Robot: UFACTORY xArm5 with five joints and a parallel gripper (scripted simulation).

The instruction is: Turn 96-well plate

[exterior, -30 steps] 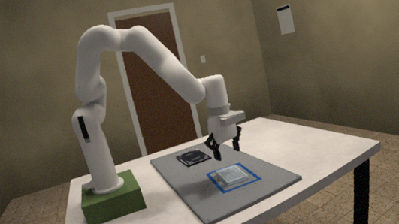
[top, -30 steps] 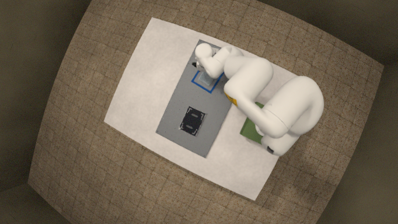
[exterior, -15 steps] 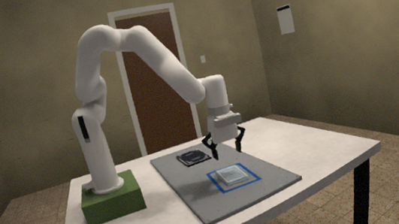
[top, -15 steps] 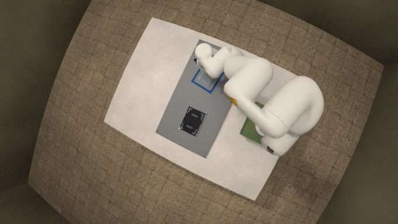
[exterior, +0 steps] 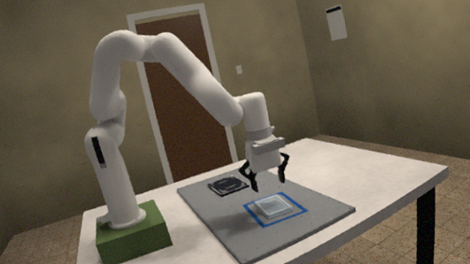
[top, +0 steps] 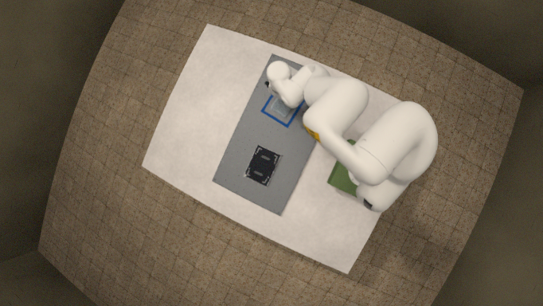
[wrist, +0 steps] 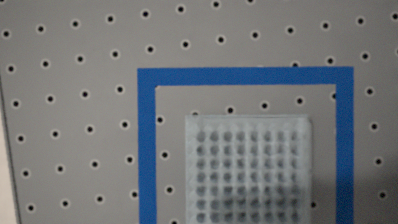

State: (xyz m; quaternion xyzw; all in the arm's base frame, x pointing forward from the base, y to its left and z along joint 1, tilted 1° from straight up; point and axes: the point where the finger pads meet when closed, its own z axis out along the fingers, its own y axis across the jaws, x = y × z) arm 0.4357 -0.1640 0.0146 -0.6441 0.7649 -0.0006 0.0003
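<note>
Now: the 96-well plate 80 mm below my hand. Also, from my hand: plate nest: 320 mm to the left, 80 mm below, 20 mm behind.
</note>
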